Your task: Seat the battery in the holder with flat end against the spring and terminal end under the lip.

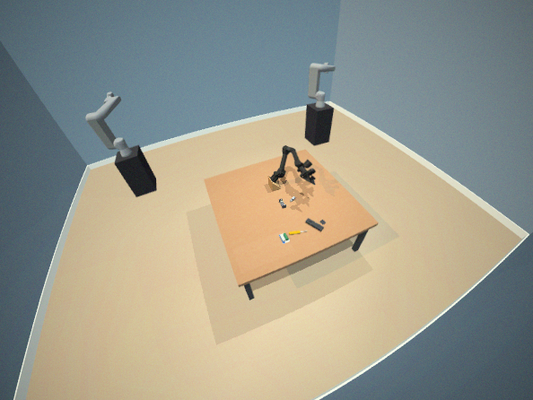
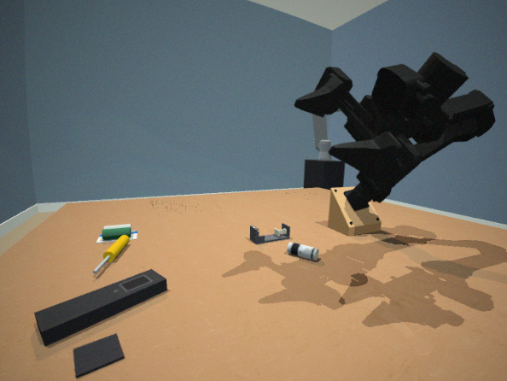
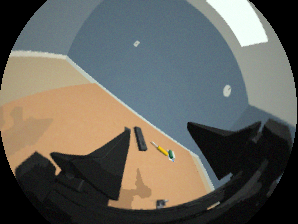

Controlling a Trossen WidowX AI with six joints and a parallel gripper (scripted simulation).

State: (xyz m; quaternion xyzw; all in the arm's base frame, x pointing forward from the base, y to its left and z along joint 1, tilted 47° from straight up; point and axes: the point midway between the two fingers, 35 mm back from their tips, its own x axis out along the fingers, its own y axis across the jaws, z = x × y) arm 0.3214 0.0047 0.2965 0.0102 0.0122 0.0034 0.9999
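My gripper tip is 23 cm above the battery, 13 cm to the left of it and 11 cm past it. From my gripper tip the other things lie so: yellow screwdriver: 26 cm to the right, 25 cm ahead, 24 cm below; flat black plate: 25 cm ahead, 24 cm below, 2 cm to the right; long black box: 24 cm ahead, 23 cm below, 11 cm to the right.
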